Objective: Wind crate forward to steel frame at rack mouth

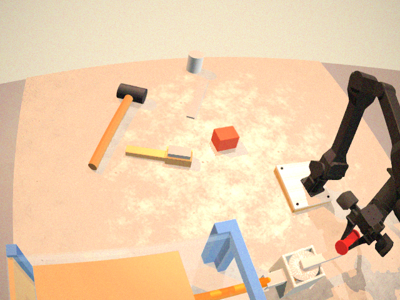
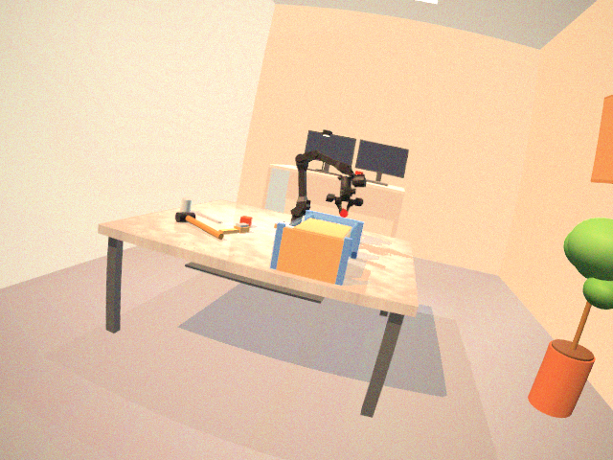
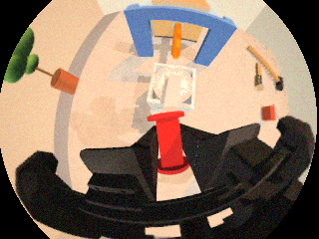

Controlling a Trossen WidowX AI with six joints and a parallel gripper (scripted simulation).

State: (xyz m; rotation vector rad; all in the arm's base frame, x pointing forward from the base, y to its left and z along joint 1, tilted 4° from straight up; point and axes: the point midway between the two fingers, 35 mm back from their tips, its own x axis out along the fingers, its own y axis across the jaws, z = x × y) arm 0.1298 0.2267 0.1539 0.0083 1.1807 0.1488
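Now: the crank handle 30 mm below my gripper tip, 20 mm ahead of it and 10 mm to the right of it. Round my gripper tip: yellow hand tool: 490 mm to the right, 220 mm ahead, 120 mm below; then hand winch: 100 mm below, 70 mm ahead, 30 mm to the right; then red knob: 10 mm behind.
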